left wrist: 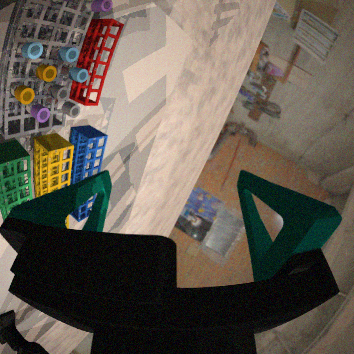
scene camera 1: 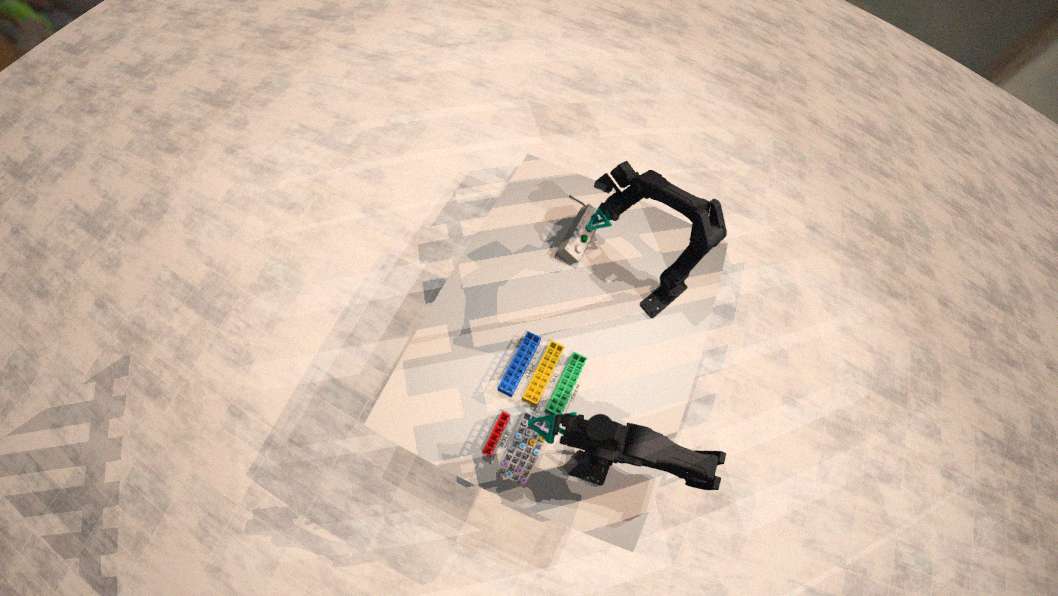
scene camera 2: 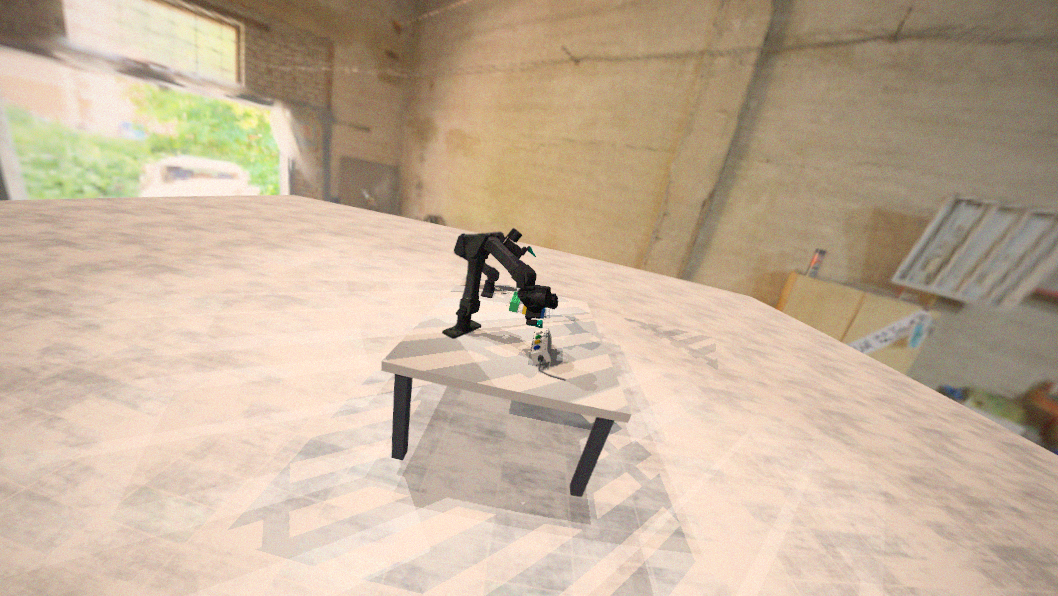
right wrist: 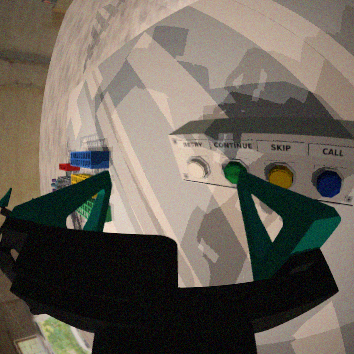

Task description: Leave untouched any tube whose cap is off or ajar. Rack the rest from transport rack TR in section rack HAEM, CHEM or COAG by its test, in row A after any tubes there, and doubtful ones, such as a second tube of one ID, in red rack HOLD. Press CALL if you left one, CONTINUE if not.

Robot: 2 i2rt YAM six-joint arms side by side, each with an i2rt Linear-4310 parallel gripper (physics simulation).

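Seen in the pictures: left gripper, fingertip midpoint: [left wrist: 173, 176] [scene camera 1: 537, 420] [scene camera 2: 531, 263] [right wrist: 21, 192]; right gripper, fingertip midpoint: [scene camera 1: 589, 225] [scene camera 2: 542, 317] [right wrist: 173, 177]; left arm's base, link origin: [scene camera 1: 602, 451] [scene camera 2: 488, 292]; right arm's base, link origin: [left wrist: 5, 327] [scene camera 1: 663, 296] [scene camera 2: 462, 329].
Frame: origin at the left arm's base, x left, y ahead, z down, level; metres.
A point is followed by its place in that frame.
The grey transport rack [scene camera 1: 511, 469] @[y 0.238, x 0.148, z -0.008 m] holds several tubes with light blue, orange, purple and grey caps; the left wrist view shows caps such as an orange one [left wrist: 46, 73] @[y 0.212, x 0.056, z -0.094 m] and a purple one [left wrist: 40, 113] @[y 0.210, x 0.015, z -0.094 m]. The red rack [scene camera 1: 495, 435] @[y 0.320, x 0.072, z -0.008 m] [left wrist: 97, 61] @[y 0.308, x 0.070, z -0.057 m] stands beside it. The blue rack [scene camera 1: 519, 363] @[y 0.335, x -0.151, z -0.057 m] [left wrist: 90, 150] @[y 0.328, x -0.081, z -0.057 m], yellow rack [scene camera 1: 543, 372] @[y 0.259, x -0.152, z -0.057 m] [left wrist: 54, 162] @[y 0.253, x -0.079, z -0.056 m] and green rack [scene camera 1: 567, 383] @[y 0.180, x -0.148, z -0.057 m] [left wrist: 15, 175] @[y 0.186, x -0.074, z -0.057 m] look empty where visible. Labels are too small to read. My left gripper [left wrist: 173, 176] @[y 0.233, x 0.015, z -0.242 m] is open and empty, above the transport rack's edge. My right gripper [right wrist: 173, 177] @[y 0.292, x -0.634, z -0.155 m] is open and empty by the button box.
The button box [scene camera 1: 568, 256] @[y 0.321, x -0.560, z -0.049 m] [right wrist: 260, 160] @[y 0.304, x -0.673, z -0.069 m] carries a white RETRY button [right wrist: 198, 169] @[y 0.296, x -0.598, z -0.070 m], a green CONTINUE button [right wrist: 234, 172] @[y 0.292, x -0.644, z -0.071 m], a yellow SKIP button [right wrist: 280, 176] @[y 0.289, x -0.694, z -0.072 m] and a blue CALL button [right wrist: 328, 182] @[y 0.284, x -0.741, z -0.072 m]. A cable runs from the box. The table edge [scene camera 2: 503, 392] @[y 0.175, x -0.963, z 0.015 m] shows in scene camera 2.
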